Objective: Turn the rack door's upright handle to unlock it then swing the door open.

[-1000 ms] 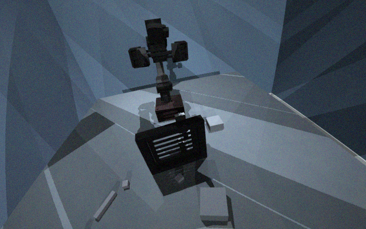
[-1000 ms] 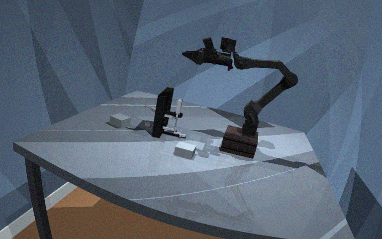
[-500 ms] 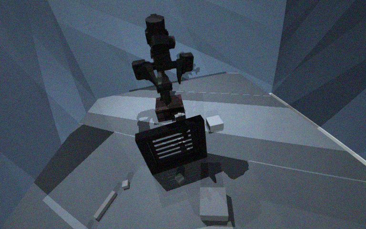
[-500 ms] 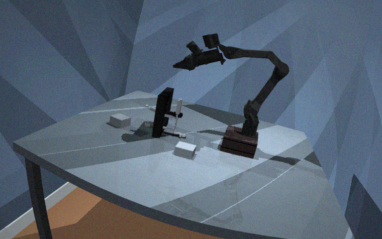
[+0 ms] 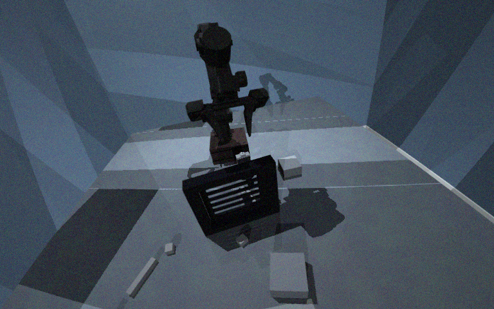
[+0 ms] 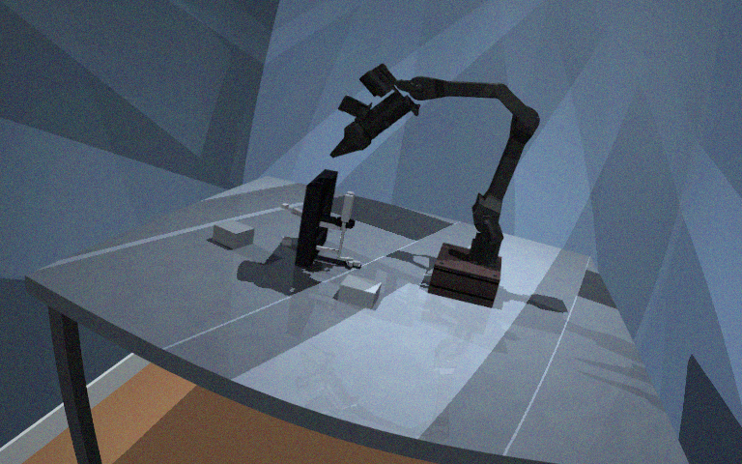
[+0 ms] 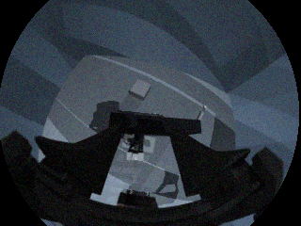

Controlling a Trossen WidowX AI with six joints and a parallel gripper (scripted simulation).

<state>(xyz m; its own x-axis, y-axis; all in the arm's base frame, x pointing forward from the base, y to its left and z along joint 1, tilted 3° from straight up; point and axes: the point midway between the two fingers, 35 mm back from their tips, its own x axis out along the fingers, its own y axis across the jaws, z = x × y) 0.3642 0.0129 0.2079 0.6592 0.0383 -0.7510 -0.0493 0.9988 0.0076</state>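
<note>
Right now the thin upright handle is 6 cm behind my gripper tip, 1 cm to the left of it and 14 cm below it. The rest, counted from my gripper tip: thin bar: 12 cm ahead, 31 cm to the right, 25 cm below.
</note>
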